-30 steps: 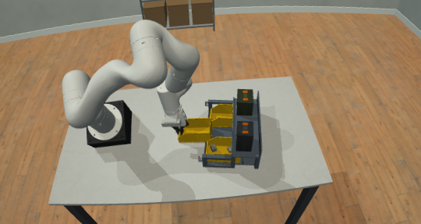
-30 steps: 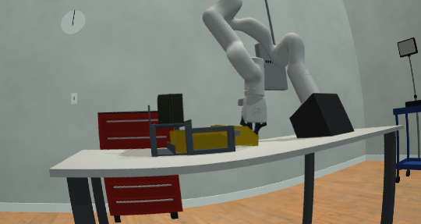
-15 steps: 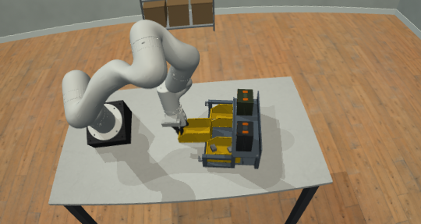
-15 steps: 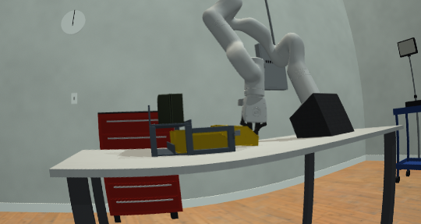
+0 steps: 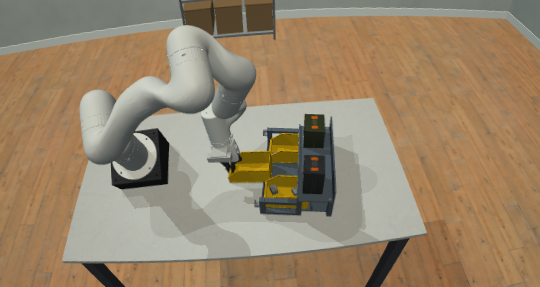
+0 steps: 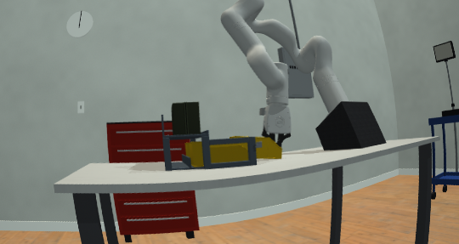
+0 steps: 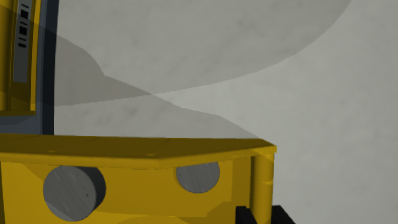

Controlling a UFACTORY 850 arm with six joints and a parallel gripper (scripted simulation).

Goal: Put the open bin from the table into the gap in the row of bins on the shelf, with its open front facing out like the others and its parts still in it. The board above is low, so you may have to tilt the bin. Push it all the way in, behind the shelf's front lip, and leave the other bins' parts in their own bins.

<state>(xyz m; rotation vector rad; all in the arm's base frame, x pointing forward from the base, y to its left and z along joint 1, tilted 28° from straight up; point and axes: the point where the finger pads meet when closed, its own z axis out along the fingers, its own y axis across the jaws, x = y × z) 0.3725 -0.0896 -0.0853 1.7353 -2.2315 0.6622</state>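
My hand is 250 mm short of the grey shelf, 70 mm to the left of it and 30 mm below it.
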